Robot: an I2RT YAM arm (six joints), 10 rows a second.
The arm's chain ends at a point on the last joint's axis. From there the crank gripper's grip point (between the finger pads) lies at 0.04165 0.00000 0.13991 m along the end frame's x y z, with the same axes.
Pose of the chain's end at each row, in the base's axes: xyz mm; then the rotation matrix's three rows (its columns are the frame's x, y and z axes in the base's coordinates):
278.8 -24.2 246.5; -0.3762 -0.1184 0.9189; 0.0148 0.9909 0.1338; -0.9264 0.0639 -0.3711
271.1 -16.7 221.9; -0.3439 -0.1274 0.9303; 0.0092 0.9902 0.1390; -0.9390 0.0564 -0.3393
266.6 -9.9 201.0; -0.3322 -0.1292 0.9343; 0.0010 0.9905 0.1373; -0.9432 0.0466 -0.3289
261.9 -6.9 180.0; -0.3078 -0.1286 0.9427; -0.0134 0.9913 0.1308; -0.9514 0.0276 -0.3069
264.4 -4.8 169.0; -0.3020 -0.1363 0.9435; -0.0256 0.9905 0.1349; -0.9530 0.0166 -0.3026
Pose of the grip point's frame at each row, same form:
391.7 -4.9 156.0; -0.3762 -0.1184 0.9189; 0.0148 0.9909 0.1338; -0.9264 0.0639 -0.3711
386.9 3.1 135.3; -0.3439 -0.1274 0.9303; 0.0092 0.9902 0.1390; -0.9390 0.0564 -0.3393
383.5 9.4 115.7; -0.3322 -0.1292 0.9343; 0.0010 0.9905 0.1373; -0.9432 0.0466 -0.3289
381.0 10.8 97.4; -0.3078 -0.1286 0.9427; -0.0134 0.9913 0.1308; -0.9514 0.0276 -0.3069
383.8 13.0 87.0; -0.3020 -0.1363 0.9435; -0.0256 0.9905 0.1349; -0.9530 0.0166 -0.3026

